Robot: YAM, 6 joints.
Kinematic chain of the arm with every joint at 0, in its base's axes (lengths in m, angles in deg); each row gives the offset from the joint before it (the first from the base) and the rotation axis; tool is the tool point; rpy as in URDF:
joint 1: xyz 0 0 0.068 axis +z
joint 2: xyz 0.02 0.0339 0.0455 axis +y
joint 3: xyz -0.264 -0.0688 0 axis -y
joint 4: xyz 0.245 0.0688 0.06 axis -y
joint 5: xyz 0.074 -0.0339 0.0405 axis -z
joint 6: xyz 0.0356 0 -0.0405 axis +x
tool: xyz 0 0 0 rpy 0 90 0
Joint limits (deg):
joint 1: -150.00..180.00
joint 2: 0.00..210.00
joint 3: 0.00..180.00
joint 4: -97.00..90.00
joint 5: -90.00..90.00
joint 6: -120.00..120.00
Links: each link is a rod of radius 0.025 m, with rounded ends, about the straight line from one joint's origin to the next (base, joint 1, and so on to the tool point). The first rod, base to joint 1, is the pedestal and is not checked.
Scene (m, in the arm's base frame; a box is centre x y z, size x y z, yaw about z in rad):
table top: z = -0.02
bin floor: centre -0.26 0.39 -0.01 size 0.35 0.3 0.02 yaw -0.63
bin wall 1: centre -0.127 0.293 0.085 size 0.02 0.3 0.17 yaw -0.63
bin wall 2: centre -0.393 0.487 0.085 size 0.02 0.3 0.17 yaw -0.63
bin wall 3: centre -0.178 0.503 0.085 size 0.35 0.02 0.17 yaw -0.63
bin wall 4: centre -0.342 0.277 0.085 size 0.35 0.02 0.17 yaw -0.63
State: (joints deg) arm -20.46 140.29 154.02 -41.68 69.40 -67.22
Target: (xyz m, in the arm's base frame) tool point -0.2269 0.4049 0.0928
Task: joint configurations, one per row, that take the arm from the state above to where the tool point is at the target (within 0.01 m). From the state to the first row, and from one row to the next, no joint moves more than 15 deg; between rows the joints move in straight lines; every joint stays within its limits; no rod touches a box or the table.
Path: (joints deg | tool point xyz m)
1: -6.09 139.15 150.59 -43.91 68.90 -67.22 | 0.5147 -0.0883 0.3470
2: 8.28 138.00 147.17 -46.14 68.39 -67.22 | 0.5175 0.0419 0.3360
3: 22.65 136.86 143.74 -48.37 67.89 -67.22 | 0.4872 0.1676 0.3250
4: 37.02 135.71 140.32 -50.60 67.38 -67.22 | 0.4264 0.2804 0.3143
5: 51.39 134.57 136.89 -52.83 66.88 -67.22 | 0.3398 0.3731 0.3035
6: 65.75 133.42 133.46 -55.06 66.38 -67.22 | 0.2339 0.4398 0.2931
7: 80.12 132.28 130.04 -57.29 65.87 -67.22 | 0.1160 0.4768 0.2829
8: 94.49 131.13 126.61 -59.52 65.37 -67.22 | -0.0054 0.4826 0.2730
9: 108.86 129.99 123.19 -61.75 64.86 -67.22 | -0.1223 0.4577 0.2634
10: 123.23 128.84 119.76 -63.98 64.36 -67.22 | -0.2269 0.4049 0.2542
11: 123.21 136.82 115.73 -63.85 63.82 -67.22 | -0.2310 0.4112 0.1726
12: 123.19 144.80 111.71 -63.73 63.27 -67.22 | -0.2269 0.4049 0.0928

